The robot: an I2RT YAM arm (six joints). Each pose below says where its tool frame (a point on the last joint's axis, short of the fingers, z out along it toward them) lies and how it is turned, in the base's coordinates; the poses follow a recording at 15 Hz.
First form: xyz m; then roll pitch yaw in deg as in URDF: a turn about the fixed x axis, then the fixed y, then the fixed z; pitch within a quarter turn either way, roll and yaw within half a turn.
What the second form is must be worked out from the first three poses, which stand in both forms.
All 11 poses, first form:
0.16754 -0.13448 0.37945 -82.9 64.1 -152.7
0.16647 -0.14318 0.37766 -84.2 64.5 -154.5
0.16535 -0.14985 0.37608 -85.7 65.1 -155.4
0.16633 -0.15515 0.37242 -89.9 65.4 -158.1
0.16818 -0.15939 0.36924 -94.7 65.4 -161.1
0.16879 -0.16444 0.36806 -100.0 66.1 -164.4
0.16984 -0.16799 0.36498 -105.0 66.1 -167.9
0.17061 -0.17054 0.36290 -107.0 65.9 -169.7
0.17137 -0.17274 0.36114 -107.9 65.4 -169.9
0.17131 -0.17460 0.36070 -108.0 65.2 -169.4
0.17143 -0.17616 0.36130 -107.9 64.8 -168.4
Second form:
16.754 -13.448 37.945 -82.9 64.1 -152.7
16.647 -14.318 37.766 -84.2 64.5 -154.5
16.535 -14.985 37.608 -85.7 65.1 -155.4
16.633 -15.515 37.242 -89.9 65.4 -158.1
16.818 -15.939 36.924 -94.7 65.4 -161.1
16.879 -16.444 36.806 -100.0 66.1 -164.4
16.984 -16.799 36.498 -105.0 66.1 -167.9
17.061 -17.054 36.290 -107.0 65.9 -169.7
17.137 -17.274 36.114 -107.9 65.4 -169.9
17.131 -17.460 36.070 -108.0 65.2 -169.4
17.143 -17.616 36.130 -107.9 64.8 -168.4

